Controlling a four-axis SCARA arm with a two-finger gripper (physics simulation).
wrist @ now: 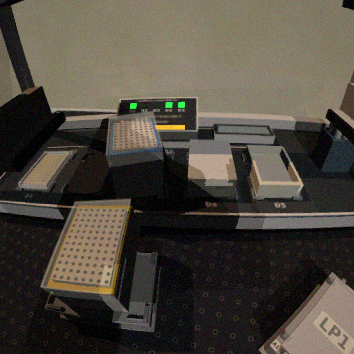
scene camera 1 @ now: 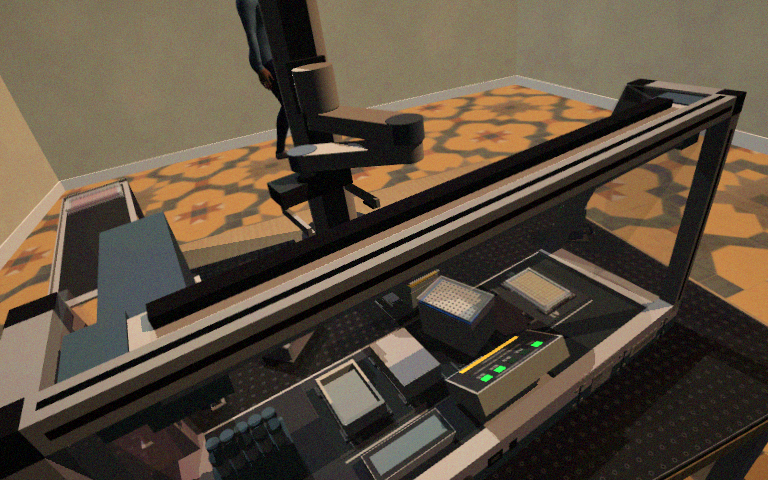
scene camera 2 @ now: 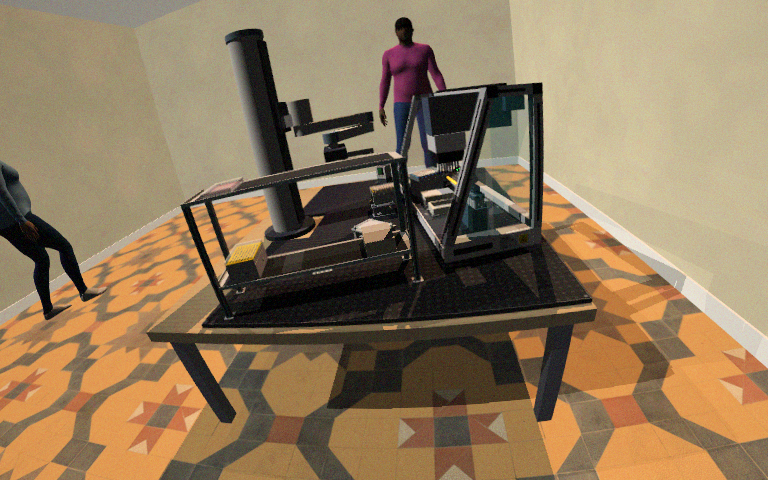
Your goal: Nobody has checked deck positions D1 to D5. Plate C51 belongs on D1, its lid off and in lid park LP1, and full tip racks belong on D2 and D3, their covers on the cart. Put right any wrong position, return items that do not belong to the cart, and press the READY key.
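Seen in the pictures: gripper, fingertip midpoint: (wrist: 196,91) (scene camera 1: 345,217) (scene camera 2: 376,152); arm's base, origin of the base link: (scene camera 2: 290,230).
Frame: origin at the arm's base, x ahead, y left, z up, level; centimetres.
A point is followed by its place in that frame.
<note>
My gripper (scene camera 1: 339,215) {x 47.4, y -4.3, z 30.8 cm} (wrist: 196,91) {x 47.4, y -4.3, z 30.8 cm} is open and empty, high in front of the deck. A pale plate without a visible lid (scene camera 1: 538,288) (wrist: 47,170) lies on D1; its name is unreadable. D2 (wrist: 89,172) {x 64.5, y 22.4, z 6.4 cm} shows bare and dark. A blue-rimmed tip rack (scene camera 1: 455,300) (wrist: 135,135) with a clear cover stands at D3. A yellow-rimmed covered rack (wrist: 90,245) {x 46.2, y 7.6, z 13.2 cm} stands on a holder before the deck. Lid park LP1 (wrist: 335,320) {x 45.8, y -23.2, z 7.1 cm} is partly in view. The panel (scene camera 1: 509,362) (wrist: 157,115) {x 80.8, y 11.9, z 12.8 cm} has green lights for D1, D4 and D5, and a yellow bar.
A pale-topped box (scene camera 1: 404,356) (wrist: 211,162) is on D4 and an open tray (scene camera 1: 351,393) {x 71.5, y -14.2, z 6.9 cm} (wrist: 275,170) {x 72.9, y -15.6, z 7.7 cm} on D5. The cart (scene camera 2: 317,169) {x 37.9, y -53.0, z 36.3 cm} holds a yellow rack (scene camera 2: 245,257) {x 16.1, y -65.1, z 18.3 cm} on its lower shelf. The enclosure's front beam (scene camera 1: 362,249) {x 92.9, y -10.9, z 51.5 cm} crosses scene camera 1. A person (scene camera 2: 408,73) stands behind.
</note>
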